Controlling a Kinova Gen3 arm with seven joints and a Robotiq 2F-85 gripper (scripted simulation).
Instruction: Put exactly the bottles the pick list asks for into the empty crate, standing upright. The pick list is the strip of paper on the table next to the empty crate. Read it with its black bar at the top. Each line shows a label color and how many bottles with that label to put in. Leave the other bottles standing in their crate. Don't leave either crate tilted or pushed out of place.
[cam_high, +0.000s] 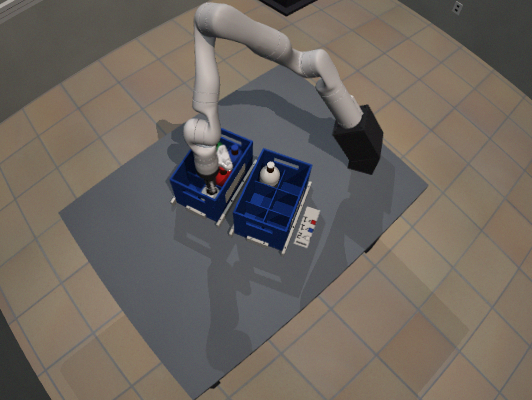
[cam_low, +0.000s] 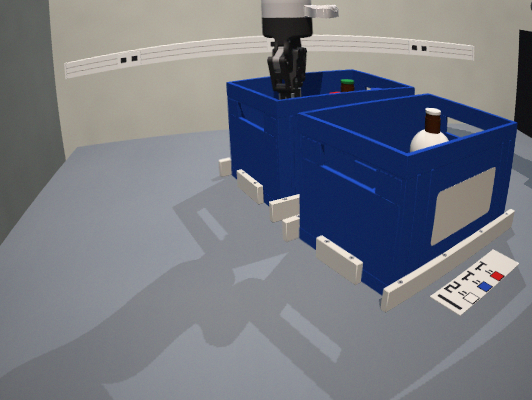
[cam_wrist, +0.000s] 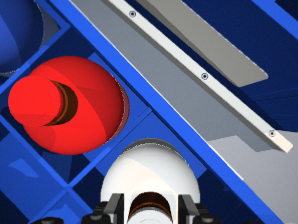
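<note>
Right now my hand is 8 cm past the red-label bottle, 7 cm above it and 3 cm to the left of it. Round my hand: white bottle: 21 cm behind, 8 cm to the left, 7 cm below; green-label bottle: 14 cm to the right, 14 cm behind, 7 cm below; blue-label bottle: 17 cm behind, 7 cm below, 6 cm to the right.
</note>
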